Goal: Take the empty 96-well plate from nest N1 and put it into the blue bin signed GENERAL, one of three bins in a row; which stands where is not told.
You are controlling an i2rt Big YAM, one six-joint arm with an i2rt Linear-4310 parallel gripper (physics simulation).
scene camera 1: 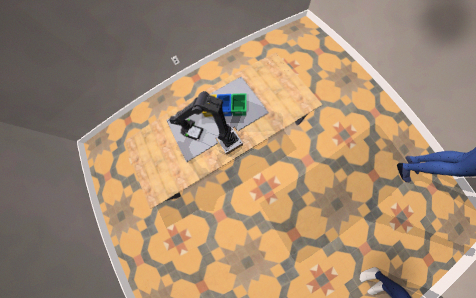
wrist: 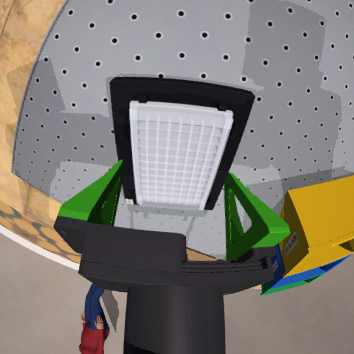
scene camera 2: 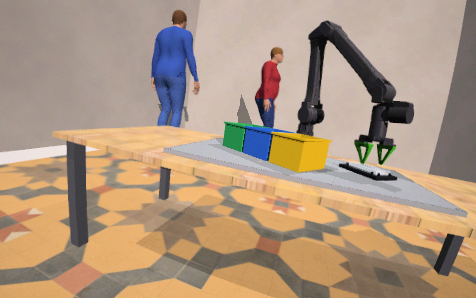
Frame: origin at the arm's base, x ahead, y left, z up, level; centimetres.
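Seen in the pictures: gripper, fingertip midpoint: (scene camera 1: 190, 130) (wrist: 176, 170) (scene camera 2: 371, 164); arm's base, link origin: (scene camera 1: 230, 139).
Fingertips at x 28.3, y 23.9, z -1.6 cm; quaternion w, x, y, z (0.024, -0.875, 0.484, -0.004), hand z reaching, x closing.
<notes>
Offsets run from my fingertips to a thing's middle. "*": to the spot under its first point. Level surfaces: height alone.
The white 96-well plate @(dx -1.0, dy -0.6, dz -1.9 cm) (scene camera 1: 195, 132) (scene camera 2: 374, 170) (wrist: 175, 155) lies flat in a black nest @(dx -1.0, dy -0.6, dz -2.7 cm) (scene camera 2: 359, 173) (wrist: 121, 105); no N1 sign is readable. My gripper (scene camera 1: 189, 128) (scene camera 2: 373, 163) (wrist: 176, 170) is open and empty, with green fingers pointing down. It hangs a little above the plate, one fingertip towards each long side in the wrist view. The blue bin (scene camera 1: 224, 104) (scene camera 2: 257, 143) (wrist: 317, 272) stands between the yellow and green bins. Its sign is too small to read, and in the wrist view the yellow bin mostly hides it.
The yellow bin (scene camera 2: 300, 152) (wrist: 320, 215) is the row's end nearest the nest; the green bin @(* dx -3.3, dy -49.5, dz -3.2 cm) (scene camera 1: 239, 104) (scene camera 2: 233, 136) is the far end. All stand on the grey perforated mat @(dz -3.8 cm) (scene camera 2: 200, 148) (wrist: 181, 25) on a wooden table @(dz -5.1 cm) (scene camera 2: 115, 140). Two people stand beyond the table.
</notes>
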